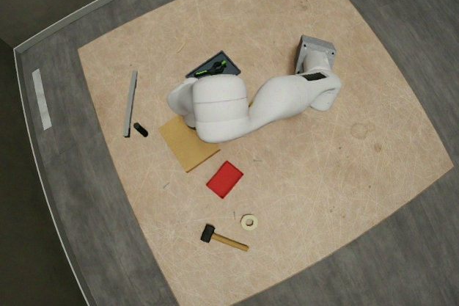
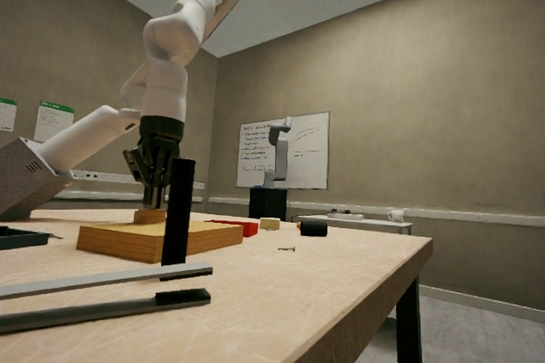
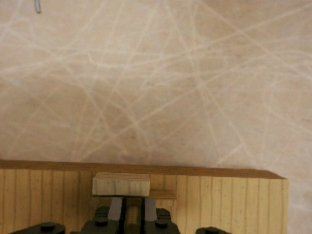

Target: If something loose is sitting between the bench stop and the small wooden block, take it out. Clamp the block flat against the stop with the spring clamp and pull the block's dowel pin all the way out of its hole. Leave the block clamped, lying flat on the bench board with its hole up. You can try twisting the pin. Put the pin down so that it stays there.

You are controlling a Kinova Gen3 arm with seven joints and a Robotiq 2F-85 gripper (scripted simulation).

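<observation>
Right now the dowel pin is 2 cm below my hand. Also, from my hand: wooden bench board (5 cm below, 5 cm ahead, 2 cm to the left); then small wooden block (3 cm below); then red block (19 cm to the left, 7 cm below, 6 cm behind).
</observation>
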